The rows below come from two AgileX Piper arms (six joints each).
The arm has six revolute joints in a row. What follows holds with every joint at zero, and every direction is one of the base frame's. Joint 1 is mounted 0.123 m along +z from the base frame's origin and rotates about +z. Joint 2 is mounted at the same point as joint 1 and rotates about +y. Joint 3 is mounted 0.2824 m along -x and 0.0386 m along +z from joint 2 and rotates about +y. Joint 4 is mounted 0.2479 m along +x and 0.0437 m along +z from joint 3 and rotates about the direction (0.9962, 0, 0.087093). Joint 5 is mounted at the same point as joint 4 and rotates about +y. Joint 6 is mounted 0.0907 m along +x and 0.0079 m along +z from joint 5 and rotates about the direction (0.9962, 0, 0.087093). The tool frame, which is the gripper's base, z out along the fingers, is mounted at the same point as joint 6; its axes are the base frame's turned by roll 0, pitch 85 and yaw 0 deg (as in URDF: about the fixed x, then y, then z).
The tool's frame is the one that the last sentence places.
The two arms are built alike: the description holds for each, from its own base.
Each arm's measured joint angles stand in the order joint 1, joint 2, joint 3, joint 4, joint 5, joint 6.
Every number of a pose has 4 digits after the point. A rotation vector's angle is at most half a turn.
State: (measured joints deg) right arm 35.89 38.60 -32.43 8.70 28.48 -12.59; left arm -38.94 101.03 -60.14 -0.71 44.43 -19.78
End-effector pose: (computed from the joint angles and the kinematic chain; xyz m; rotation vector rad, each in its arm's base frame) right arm 0.1044 0.0837 0.3016 -0.7764 1.9591 0.4021; left arm 0.2509 -0.2038 0.1738 0.4866 2.9561 -0.1366
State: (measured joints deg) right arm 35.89 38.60 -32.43 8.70 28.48 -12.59; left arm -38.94 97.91 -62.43 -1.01 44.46 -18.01
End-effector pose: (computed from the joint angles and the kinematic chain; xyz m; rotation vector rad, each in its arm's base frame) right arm 0.1044 0.0837 0.3016 -0.7764 1.9591 0.4021; left arm 0.2544 -0.2070 0.2012 0.5129 2.8648 -0.2013
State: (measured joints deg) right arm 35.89 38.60 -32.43 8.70 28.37 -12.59; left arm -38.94 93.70 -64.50 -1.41 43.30 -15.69
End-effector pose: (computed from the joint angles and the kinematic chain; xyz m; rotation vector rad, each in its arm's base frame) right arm 0.1045 0.0837 0.3017 -0.7755 1.9573 0.4023; left arm 0.2551 -0.2081 0.2354 0.5420 2.7353 -0.2798
